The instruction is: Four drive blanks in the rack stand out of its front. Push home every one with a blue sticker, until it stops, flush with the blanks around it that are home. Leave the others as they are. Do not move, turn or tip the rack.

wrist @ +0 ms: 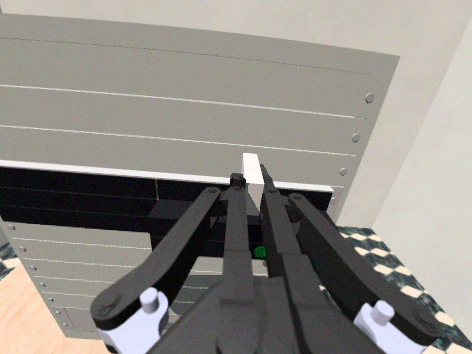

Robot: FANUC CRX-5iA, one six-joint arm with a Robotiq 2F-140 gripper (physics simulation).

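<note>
The rack point(150, 65) shows its grey panelled front, with a row of black drive blanks point(110, 197) across the middle under a pale edge. At the right part of this row, a black blank point(172, 208) stands out of the front; its top face shows. A green sticker point(260, 251) shows low on the black fronts, partly beside the right finger. No blue sticker shows in the wrist view. My gripper point(248, 166) is shut, with a white block-like piece at its fingertips, in front of the right part of the black row. The fingers hide part of the blanks; contact cannot be told.
Grey panels with small round screws point(369, 98) lie above and below the black row. A pale wall point(430, 125) stands at the right. A green and cream checkered floor point(385, 265) shows at lower right, and a light wooden surface point(25, 310) at lower left.
</note>
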